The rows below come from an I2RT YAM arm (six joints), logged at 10 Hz.
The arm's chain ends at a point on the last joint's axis. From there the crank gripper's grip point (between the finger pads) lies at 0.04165 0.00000 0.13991 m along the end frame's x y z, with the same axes.
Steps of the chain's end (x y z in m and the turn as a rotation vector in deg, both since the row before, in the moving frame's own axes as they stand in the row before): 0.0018 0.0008 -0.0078 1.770 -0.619 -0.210; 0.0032 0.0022 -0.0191 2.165 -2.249 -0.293; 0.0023 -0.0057 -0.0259 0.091 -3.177 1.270; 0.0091 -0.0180 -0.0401 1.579 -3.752 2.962; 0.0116 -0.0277 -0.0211 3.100 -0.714 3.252; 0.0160 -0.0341 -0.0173 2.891 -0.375 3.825; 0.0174 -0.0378 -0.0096 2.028 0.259 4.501; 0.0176 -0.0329 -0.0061 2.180 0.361 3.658
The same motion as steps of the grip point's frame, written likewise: 0.0003 -0.0037 -0.0074 1.770 -0.619 -0.210; -0.0023 -0.0033 -0.0177 2.165 -2.249 -0.293; -0.0055 -0.0051 -0.0238 0.091 -3.177 1.270; -0.0001 -0.0200 -0.0377 1.579 -3.752 2.962; 0.0100 -0.0330 -0.0207 3.100 -0.714 3.252; 0.0152 -0.0384 -0.0171 2.891 -0.375 3.825; 0.0181 -0.0395 -0.0098 2.028 0.259 4.501; 0.0186 -0.0355 -0.0064 2.180 0.361 3.658
